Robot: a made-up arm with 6 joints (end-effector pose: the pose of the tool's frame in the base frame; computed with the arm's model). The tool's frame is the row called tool. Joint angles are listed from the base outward.
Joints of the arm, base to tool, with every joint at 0 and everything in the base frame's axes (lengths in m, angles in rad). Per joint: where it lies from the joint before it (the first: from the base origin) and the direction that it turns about. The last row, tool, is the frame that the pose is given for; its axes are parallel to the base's.
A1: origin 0 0 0.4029 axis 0 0 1
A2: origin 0 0 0 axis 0 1 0
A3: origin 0 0 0.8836 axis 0 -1 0
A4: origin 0 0 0 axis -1 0 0
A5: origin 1.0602 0 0 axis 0 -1 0
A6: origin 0 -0.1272 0 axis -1 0 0
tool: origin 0 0 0
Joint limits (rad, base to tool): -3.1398..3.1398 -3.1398..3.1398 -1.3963..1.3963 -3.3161..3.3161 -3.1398..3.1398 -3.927..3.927
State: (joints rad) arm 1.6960 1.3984 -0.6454 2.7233 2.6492 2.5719
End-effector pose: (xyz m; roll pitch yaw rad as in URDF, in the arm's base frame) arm -0.1695 0.4156 -0.4129 -1.2850 -1.3768 -3.1041
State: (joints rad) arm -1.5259 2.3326 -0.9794 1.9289 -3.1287 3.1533
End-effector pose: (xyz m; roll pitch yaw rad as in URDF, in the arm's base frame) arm 0.0254 0.4273 -0.1446 -1.2265 0.1749 -1.5382
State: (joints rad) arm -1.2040 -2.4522 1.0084 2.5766 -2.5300 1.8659
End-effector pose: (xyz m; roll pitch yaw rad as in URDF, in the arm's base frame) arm -0.4546 1.4830 -0.6761 0.7297 0.2051 -1.5234
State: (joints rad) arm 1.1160 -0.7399 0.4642 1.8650 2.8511 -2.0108
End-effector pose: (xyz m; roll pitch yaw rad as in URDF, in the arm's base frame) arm -0.1778 -0.2796 2.0888 -0.0148 1.1789 -2.8261
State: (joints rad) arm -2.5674 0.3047 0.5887 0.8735 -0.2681 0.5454
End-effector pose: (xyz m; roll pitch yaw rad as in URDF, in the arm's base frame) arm -1.0985 -0.6133 1.6365 -1.3786 -0.1071 -2.7731
